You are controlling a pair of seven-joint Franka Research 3 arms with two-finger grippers.
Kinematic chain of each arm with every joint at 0, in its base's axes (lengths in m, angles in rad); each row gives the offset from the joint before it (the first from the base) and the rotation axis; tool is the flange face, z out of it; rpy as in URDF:
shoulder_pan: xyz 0 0 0.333 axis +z
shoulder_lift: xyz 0 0 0 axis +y
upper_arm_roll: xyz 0 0 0.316 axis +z
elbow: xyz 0.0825 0 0 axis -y
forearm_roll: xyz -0.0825 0 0.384 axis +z
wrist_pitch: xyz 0 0 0 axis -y
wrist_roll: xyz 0.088 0 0 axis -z
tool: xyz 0 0 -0.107 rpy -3.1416 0 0
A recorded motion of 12 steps. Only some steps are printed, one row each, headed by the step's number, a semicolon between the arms.
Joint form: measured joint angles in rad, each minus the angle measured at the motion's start. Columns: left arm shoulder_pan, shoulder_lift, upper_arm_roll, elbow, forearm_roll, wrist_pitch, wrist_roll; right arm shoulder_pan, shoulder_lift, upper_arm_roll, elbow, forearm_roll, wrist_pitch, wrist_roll.
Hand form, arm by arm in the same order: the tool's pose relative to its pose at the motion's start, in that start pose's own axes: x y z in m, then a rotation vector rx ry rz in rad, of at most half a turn. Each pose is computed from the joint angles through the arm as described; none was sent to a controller.
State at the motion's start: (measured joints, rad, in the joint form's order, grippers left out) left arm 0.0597 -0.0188 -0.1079 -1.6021 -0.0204 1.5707 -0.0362; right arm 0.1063 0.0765 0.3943 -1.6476 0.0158 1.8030 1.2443
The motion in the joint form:
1: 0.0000 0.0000 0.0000 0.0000 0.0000 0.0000 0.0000; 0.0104 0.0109 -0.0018 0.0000 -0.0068 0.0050 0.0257
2: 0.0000 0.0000 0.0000 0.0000 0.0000 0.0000 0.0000; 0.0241 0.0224 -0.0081 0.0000 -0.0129 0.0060 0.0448
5: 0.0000 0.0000 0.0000 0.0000 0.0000 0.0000 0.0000; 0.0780 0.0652 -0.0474 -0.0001 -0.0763 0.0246 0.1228
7: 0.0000 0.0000 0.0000 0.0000 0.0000 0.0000 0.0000; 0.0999 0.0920 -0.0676 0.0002 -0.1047 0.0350 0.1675
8: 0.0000 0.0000 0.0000 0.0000 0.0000 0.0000 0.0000; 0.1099 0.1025 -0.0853 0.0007 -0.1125 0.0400 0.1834
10: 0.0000 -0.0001 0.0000 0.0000 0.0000 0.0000 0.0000; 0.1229 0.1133 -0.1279 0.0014 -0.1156 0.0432 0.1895
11: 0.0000 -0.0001 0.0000 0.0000 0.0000 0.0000 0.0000; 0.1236 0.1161 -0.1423 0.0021 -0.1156 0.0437 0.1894
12: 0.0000 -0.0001 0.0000 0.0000 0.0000 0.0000 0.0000; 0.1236 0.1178 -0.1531 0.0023 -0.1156 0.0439 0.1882
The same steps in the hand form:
1: 0.0000 0.0000 0.0000 0.0000 0.0000 0.0000; -0.0024 -0.0033 0.0060 -0.0058 0.0002 0.0163
2: 0.0000 0.0000 0.0000 0.0000 0.0000 0.0000; -0.0044 -0.0061 0.0127 -0.0160 -0.0013 0.0273
5: 0.0000 0.0000 0.0000 0.0000 0.0000 0.0000; -0.0022 -0.0147 0.0373 -0.0512 0.0412 0.0758
7: 0.0000 0.0000 0.0000 0.0000 0.0000 0.0000; 0.0019 -0.0186 0.0528 -0.0702 0.0593 0.1108
8: 0.0000 0.0000 0.0000 0.0000 0.0000 0.0000; 0.0077 -0.0188 0.0587 -0.0766 0.0659 0.1317
10: 0.0000 0.0000 -0.0001 0.0000 0.0001 0.0000; 0.0250 -0.0148 0.0652 -0.0869 0.0728 0.1653
11: 0.0000 0.0000 -0.0001 0.0000 0.0001 0.0000; 0.0328 -0.0125 0.0666 -0.0897 0.0748 0.1786
12: 0.0000 0.0000 -0.0001 0.0000 0.0001 0.0000; 0.0388 -0.0105 0.0675 -0.0920 0.0763 0.1879

